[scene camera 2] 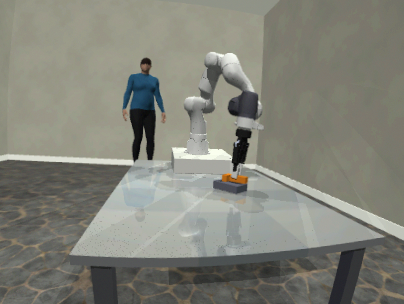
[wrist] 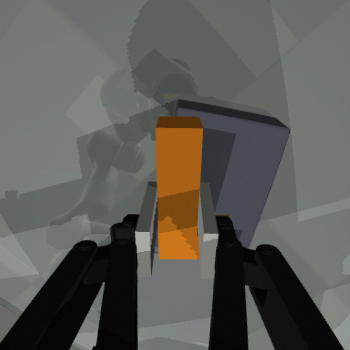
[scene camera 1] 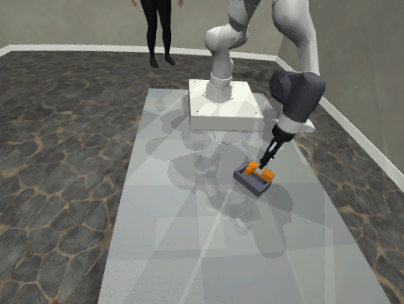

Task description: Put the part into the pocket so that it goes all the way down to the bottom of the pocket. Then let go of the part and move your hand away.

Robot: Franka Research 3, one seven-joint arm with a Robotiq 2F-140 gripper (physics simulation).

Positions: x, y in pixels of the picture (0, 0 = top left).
Labels:
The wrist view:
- my gripper: 177, 200
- orange L-shaped block: 178, 138, gripped by my gripper
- grey pocket block: 241, 150

